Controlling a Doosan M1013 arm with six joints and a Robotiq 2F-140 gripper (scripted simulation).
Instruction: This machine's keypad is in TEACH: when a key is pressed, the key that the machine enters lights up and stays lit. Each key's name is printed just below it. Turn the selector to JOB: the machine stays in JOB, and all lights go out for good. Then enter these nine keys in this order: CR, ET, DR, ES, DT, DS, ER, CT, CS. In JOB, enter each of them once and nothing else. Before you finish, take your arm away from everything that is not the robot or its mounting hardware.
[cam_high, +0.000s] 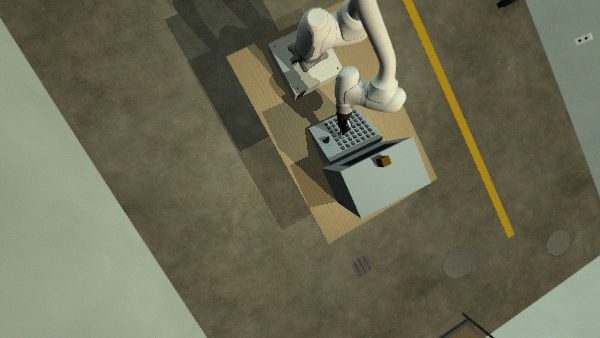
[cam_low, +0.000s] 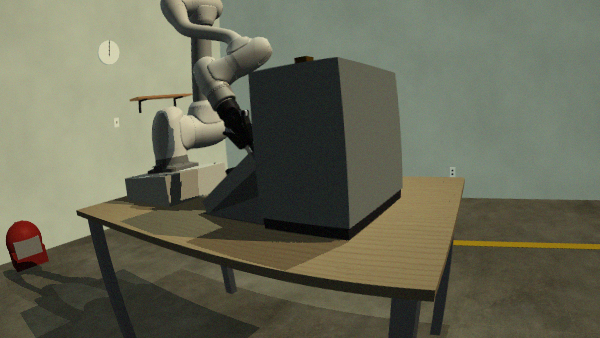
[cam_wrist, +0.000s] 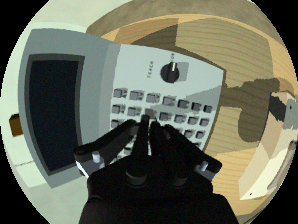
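My gripper is now 20 mm past the key, 110 mm to the right of it and 70 mm above it. From my hand the other things lie so: sloped keypad (20 mm ahead, 20 mm to the left, 90 mm below); then black selector knob (30 mm behind, 90 mm to the right, 40 mm below).
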